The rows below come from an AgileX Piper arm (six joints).
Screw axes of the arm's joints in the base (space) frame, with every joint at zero. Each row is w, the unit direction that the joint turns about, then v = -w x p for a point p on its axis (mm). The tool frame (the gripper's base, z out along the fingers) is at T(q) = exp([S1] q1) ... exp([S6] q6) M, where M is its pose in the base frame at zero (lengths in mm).
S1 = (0, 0, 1, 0, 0, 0)
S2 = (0, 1, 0, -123, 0, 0)
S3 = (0, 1, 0, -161.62, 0, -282.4)
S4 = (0.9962, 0, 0.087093, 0, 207.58, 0)
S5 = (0, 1, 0, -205.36, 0, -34.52)
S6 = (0.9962, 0, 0.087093, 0, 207.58, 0)
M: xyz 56.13 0 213.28 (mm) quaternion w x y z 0.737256 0 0.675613 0
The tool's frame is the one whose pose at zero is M.
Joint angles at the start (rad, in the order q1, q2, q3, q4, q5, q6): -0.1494, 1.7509, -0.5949, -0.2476, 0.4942, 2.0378
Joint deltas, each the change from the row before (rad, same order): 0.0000, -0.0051, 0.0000, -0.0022, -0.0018, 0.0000; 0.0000, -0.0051, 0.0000, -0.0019, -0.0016, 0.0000; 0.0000, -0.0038, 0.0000, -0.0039, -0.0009, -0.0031; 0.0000, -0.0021, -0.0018, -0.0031, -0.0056, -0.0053; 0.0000, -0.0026, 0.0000, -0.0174, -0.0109, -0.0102; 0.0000, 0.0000, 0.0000, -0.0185, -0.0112, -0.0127; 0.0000, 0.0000, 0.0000, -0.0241, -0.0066, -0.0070; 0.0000, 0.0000, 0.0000, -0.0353, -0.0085, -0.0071; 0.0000, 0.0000, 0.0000, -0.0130, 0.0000, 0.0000; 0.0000, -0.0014, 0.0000, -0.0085, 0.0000, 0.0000; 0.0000, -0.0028, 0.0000, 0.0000, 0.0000, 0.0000
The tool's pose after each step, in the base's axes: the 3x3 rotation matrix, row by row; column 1 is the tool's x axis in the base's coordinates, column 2 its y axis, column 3 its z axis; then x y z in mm. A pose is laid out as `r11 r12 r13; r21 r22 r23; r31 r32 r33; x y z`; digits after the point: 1 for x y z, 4 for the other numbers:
0.3871 0.9220 0.0098; 0.9159 -0.3832 -0.1197; -0.1066 0.0553 -0.9928; 226.5 -44.9 95.5
0.3861 0.9223 0.0165; 0.9164 -0.3814 -0.1212; -0.1055 0.0619 -0.9925; 226.8 -44.9 96.7
0.3804 0.9246 0.0212; 0.9187 -0.3752 -0.1235; -0.1062 0.0665 -0.9921; 227.0 -45.1 97.6
0.3734 0.9272 0.0308; 0.9218 -0.3670 -0.1251; -0.1047 0.0751 -0.9917; 228.1 -45.3 98.4
0.3499 0.9357 0.0448; 0.9305 -0.3416 -0.1324; -0.1086 0.0880 -0.9902; 229.2 -45.9 99.1
0.3225 0.9449 0.0568; 0.9397 -0.3124 -0.1395; -0.1141 0.0983 -0.9886; 230.3 -46.6 99.2
0.2958 0.9531 0.0646; 0.9472 -0.2839 -0.1491; -0.1238 0.1053 -0.9867; 231.0 -47.5 99.4
0.2593 0.9629 0.0752; 0.9558 -0.2447 -0.1629; -0.1384 0.1141 -0.9838; 232.0 -48.7 99.7
0.2484 0.9657 0.0761; 0.9578 -0.2331 -0.1683; -0.1448 0.1147 -0.9828; 232.1 -49.2 99.8
0.2414 0.9673 0.0781; 0.9589 -0.2255 -0.1721; -0.1489 0.1164 -0.9820; 232.2 -49.5 100.2
0.2418 0.9669 0.0808; 0.9589 -0.2254 -0.1725; -0.1486 0.1192 -0.9817; 232.2 -49.5 100.8

